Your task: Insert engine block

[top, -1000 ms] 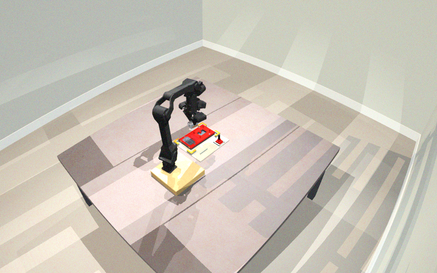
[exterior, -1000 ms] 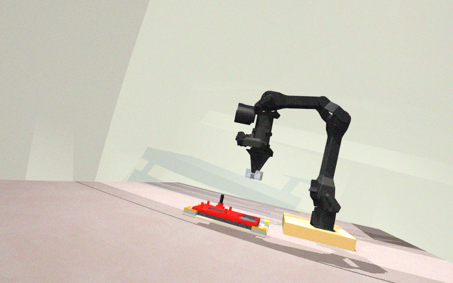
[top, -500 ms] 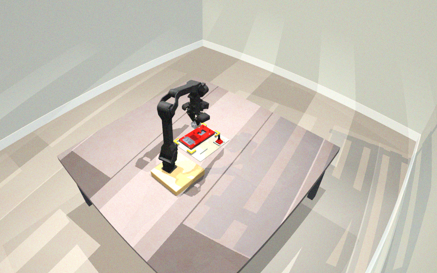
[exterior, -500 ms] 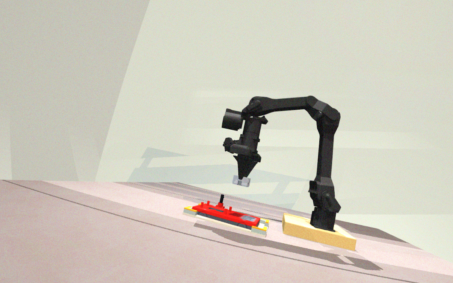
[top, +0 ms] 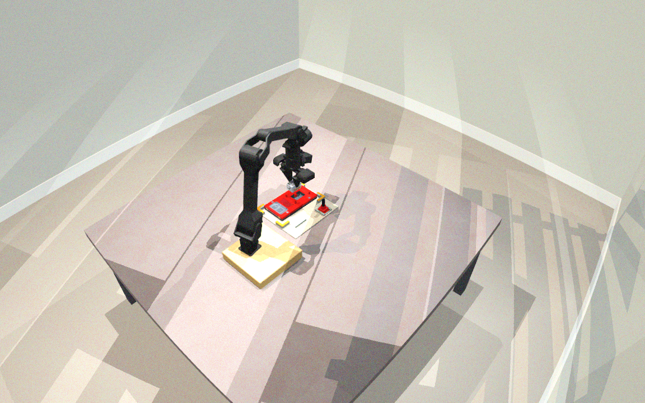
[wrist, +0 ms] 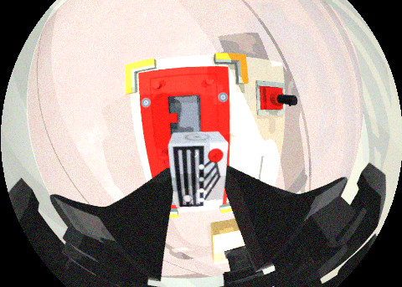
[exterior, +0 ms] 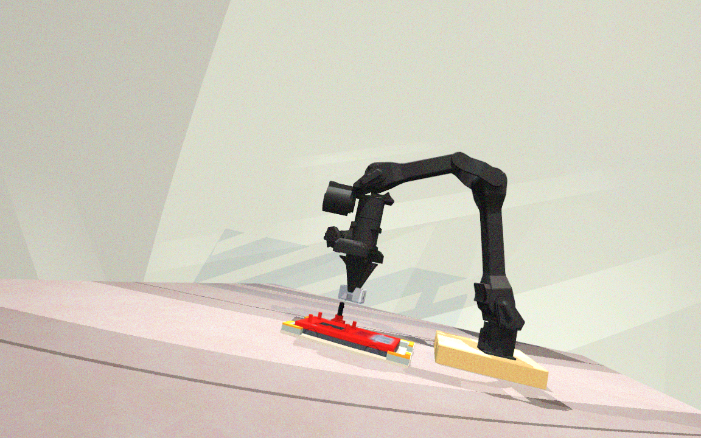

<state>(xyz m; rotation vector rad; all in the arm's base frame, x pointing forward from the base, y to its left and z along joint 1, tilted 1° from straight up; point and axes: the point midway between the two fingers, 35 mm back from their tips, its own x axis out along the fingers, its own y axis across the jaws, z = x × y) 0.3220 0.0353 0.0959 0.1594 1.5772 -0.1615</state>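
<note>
The black post lies 30 mm ahead of my gripper tip, 120 mm to the right of it and 70 mm below it. From my gripper tip the other things lie so: grey engine block (10 mm below).
</note>
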